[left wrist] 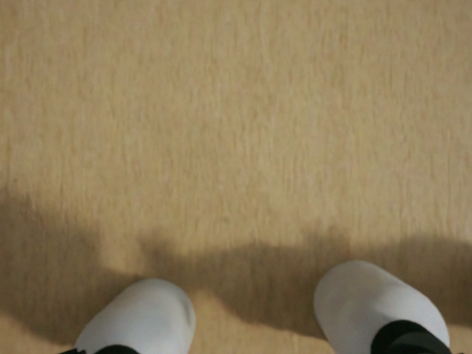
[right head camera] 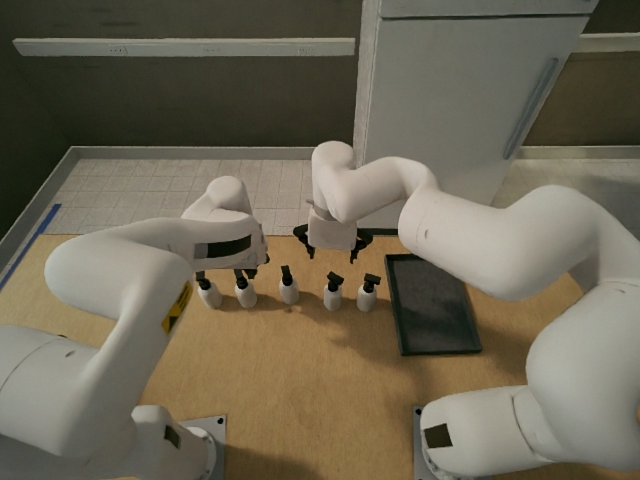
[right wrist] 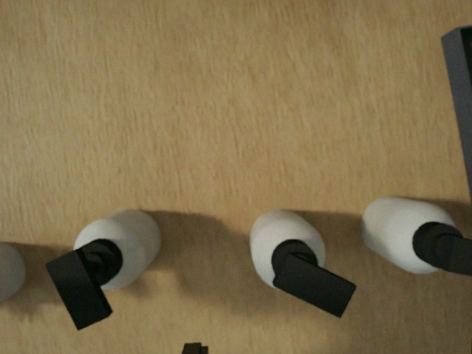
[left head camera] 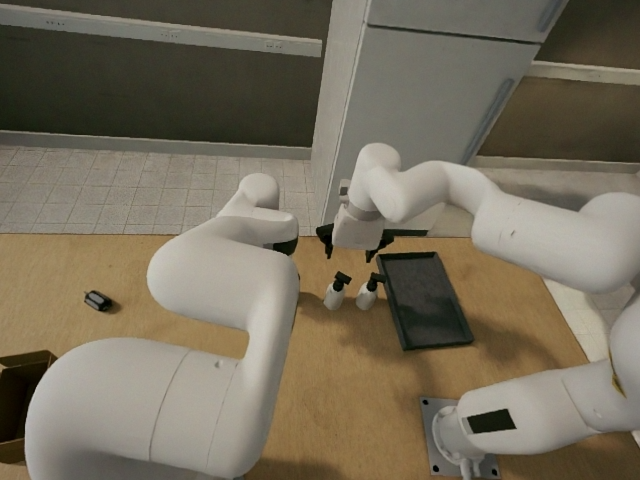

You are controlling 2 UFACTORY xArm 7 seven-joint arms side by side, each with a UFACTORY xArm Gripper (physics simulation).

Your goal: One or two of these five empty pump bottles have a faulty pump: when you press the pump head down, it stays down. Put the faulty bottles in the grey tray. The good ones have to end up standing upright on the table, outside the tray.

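Frame: origin at the left arm's base, x left, y up, z ahead, level; millimetres.
Seen in the pictures: left gripper, between the fingertips: (right head camera: 252, 274); right gripper, between the fingertips: (right head camera: 332, 256) (left head camera: 347, 256); left arm's base, origin of its link: (right head camera: 187, 460); right arm's base, origin of its link: (left head camera: 458, 435).
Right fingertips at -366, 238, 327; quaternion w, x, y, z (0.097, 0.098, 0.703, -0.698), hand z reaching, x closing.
Offsets run from my right fingertips to a thing's top centre, as dx, dy, dz.
Five white bottles with black pump heads stand upright in a row: first {+332, -97, +60} (right head camera: 210, 296), second (right head camera: 246, 296) (left wrist: 145, 315), third {+113, -97, +43} (right head camera: 289, 292) (left wrist: 352, 292) (right wrist: 130, 232), fourth {-5, -97, +7} (right head camera: 332, 298) (left head camera: 334, 297) (right wrist: 277, 227), fifth {-97, -97, -9} (right head camera: 366, 299) (left head camera: 366, 299) (right wrist: 392, 230). The grey tray {-269, -208, -28} (left head camera: 431, 310) (right head camera: 439, 320) (right wrist: 456, 85) lies right of the fifth and holds no bottle. My left gripper (right head camera: 250, 272) appears shut, its tips beside the second pump head; the left arm partly hides it. My right gripper (left head camera: 347, 255) (right head camera: 331, 256) is open and empty, above and behind the fourth bottle.
A small dark object {+603, -204, +116} (left head camera: 98, 300) lies on the table at the left of the left head view. An open cardboard box {+666, -86, -142} (left head camera: 20, 379) stands at that view's left edge. My left arm hides three bottles in that view. A fridge (left head camera: 429, 98) stands behind the table.
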